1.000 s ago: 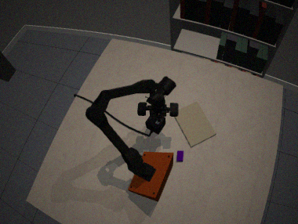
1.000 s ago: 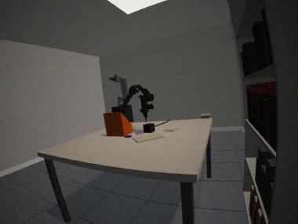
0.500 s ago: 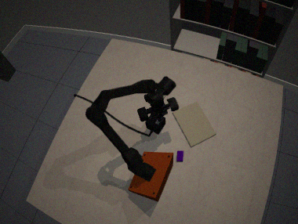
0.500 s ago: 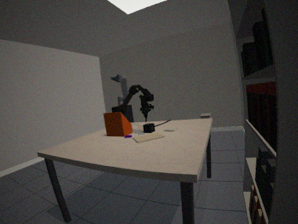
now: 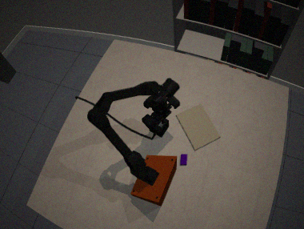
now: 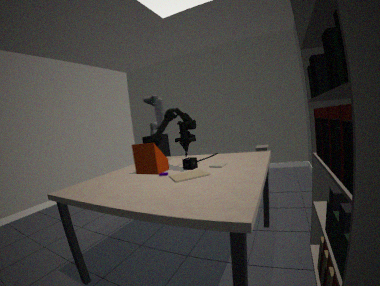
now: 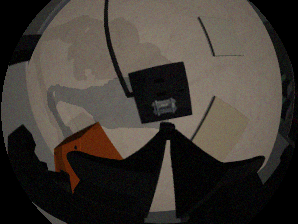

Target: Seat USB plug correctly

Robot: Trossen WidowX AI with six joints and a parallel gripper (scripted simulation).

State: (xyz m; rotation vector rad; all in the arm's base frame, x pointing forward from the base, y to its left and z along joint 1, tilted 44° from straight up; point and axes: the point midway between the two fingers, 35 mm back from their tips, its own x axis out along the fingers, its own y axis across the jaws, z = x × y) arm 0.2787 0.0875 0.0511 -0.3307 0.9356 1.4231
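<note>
Right now the grey USB plug is 10 mm below my gripper tip. From my gripper tip the other things lie so: flat beige pad (100 mm ahead, 160 mm to the right, 130 mm below); then small purple block (100 mm behind, 170 mm to the right, 130 mm below); then USB socket (10 mm to the left, 60 mm below).
</note>
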